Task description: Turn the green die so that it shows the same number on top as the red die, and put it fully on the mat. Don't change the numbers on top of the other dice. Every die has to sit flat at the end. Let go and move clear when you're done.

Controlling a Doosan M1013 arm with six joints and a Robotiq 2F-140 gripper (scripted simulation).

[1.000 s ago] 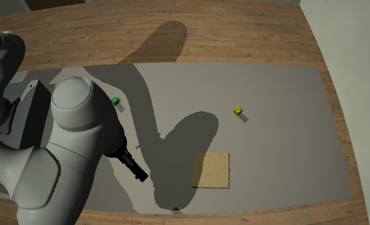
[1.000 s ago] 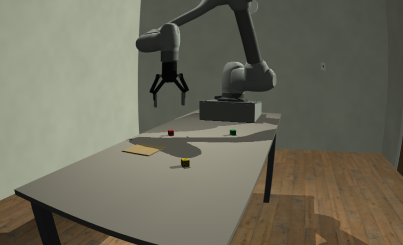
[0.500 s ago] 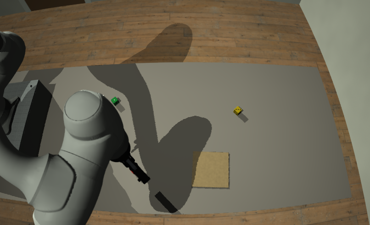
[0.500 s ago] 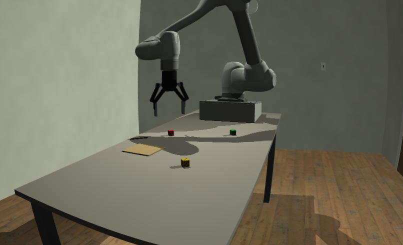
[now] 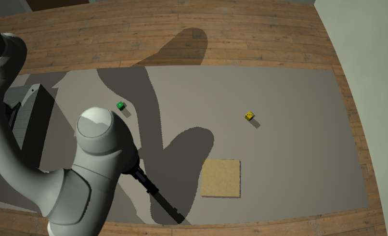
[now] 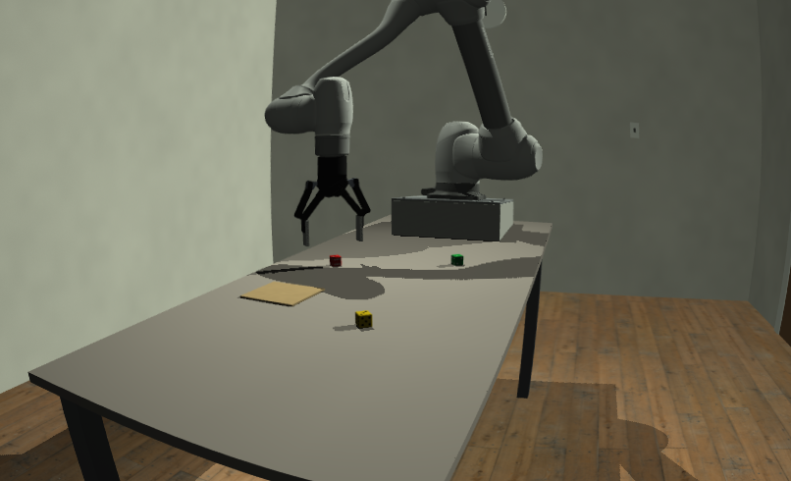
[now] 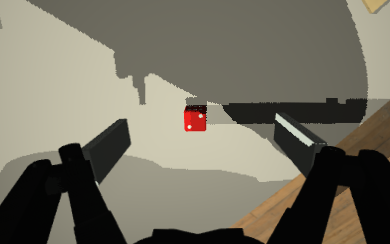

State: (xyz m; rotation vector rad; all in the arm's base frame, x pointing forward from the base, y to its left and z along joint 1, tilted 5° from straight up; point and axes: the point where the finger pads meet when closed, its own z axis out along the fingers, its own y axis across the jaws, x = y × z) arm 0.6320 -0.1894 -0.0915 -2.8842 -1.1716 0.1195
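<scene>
Now: hand 10 mm past the red die and 60 mm above it. The rest, counted from my hand: tan mat: 280 mm ahead, 70 mm below; then green die: 110 mm behind, 300 mm to the left, 60 mm below; then yellow die: 410 mm ahead, 240 mm to the left, 60 mm below.
</scene>
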